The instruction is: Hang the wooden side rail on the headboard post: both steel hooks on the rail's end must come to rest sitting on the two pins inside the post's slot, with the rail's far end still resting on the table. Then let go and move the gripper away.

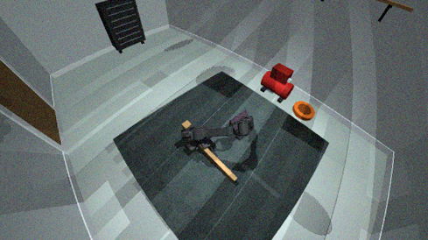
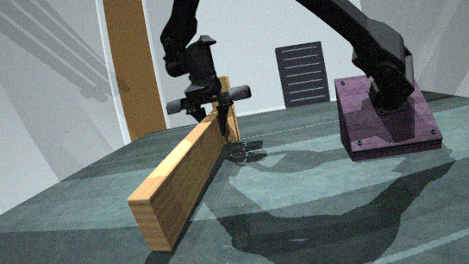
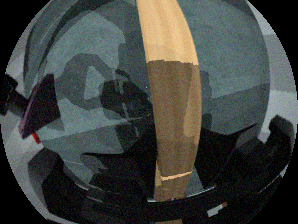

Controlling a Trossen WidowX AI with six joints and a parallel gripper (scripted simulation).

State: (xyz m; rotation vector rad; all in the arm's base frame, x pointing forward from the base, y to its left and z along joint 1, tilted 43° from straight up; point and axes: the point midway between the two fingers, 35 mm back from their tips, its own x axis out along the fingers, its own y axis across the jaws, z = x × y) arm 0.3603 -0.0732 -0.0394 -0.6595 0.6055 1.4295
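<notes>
Now: gripper tip 130 mm to the left of the headboard post and 40 mm below it.
</notes>
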